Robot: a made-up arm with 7 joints. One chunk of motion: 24 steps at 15 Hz.
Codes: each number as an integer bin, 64 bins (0 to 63) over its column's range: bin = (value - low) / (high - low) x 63, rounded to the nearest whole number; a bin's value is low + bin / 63 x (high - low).
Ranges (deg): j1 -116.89..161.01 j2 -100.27..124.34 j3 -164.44..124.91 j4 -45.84..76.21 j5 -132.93..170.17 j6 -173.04..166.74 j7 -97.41..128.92
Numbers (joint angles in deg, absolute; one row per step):
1: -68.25 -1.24 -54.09 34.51 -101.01 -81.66 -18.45
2: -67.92 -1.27 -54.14 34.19 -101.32 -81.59 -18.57
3: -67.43 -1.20 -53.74 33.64 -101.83 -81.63 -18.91
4: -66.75 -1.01 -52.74 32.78 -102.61 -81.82 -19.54
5: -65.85 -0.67 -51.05 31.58 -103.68 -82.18 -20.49
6: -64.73 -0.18 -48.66 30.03 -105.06 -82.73 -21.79
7: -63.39 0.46 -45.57 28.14 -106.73 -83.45 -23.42
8: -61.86 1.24 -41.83 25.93 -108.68 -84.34 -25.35
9: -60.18 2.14 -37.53 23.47 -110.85 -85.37 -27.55
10: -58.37 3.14 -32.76 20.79 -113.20 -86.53 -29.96
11: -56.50 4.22 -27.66 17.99 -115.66 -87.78 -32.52
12: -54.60 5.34 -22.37 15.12 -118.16 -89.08 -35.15
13: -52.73 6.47 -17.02 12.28 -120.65 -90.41 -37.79
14: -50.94 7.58 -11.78 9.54 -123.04 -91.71 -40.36
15: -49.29 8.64 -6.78 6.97 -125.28 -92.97 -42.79
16: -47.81 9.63 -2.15 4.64 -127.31 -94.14 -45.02
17: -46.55 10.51 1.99 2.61 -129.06 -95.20 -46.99
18: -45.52 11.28 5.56 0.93 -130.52 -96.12 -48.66
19: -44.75 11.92 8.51 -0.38 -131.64 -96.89 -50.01
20: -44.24 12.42 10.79 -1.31 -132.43 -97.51 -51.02
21: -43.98 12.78 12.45 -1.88 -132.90 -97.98 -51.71
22: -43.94 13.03 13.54 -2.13 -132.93 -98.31 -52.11
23: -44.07 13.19 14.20 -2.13 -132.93 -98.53 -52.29
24: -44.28 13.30 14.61 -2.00 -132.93 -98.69 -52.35
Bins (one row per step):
1: 11 28 24 41 7 17 22
2: 11 28 24 41 7 17 22
3: 11 28 24 41 6 17 22
4: 11 28 24 41 6 17 22
5: 12 28 25 40 6 17 21
6: 12 28 25 39 6 17 21
7: 12 28 26 38 5 17 21
8: 12 28 27 37 5 16 20
9: 13 29 28 36 5 16 19
10: 13 29 29 34 4 16 19
11: 14 29 30 33 4 16 18
12: 14 30 31 31 3 16 17
13: 15 30 32 30 3 15 17
14: 15 30 33 29 2 15 16
15: 15 31 34 27 2 15 15
16: 16 31 35 26 1 15 15
17: 16 31 36 25 1 14 14
18: 16 31 37 24 1 14 14
19: 16 31 38 23 0 14 13
20: 16 32 38 23 0 14 13
21: 17 32 39 23 0 14 13
22: 17 32 39 23 0 14 13
23: 17 32 39 23 0 14 13
24: 16 32 39 23 0 14 13

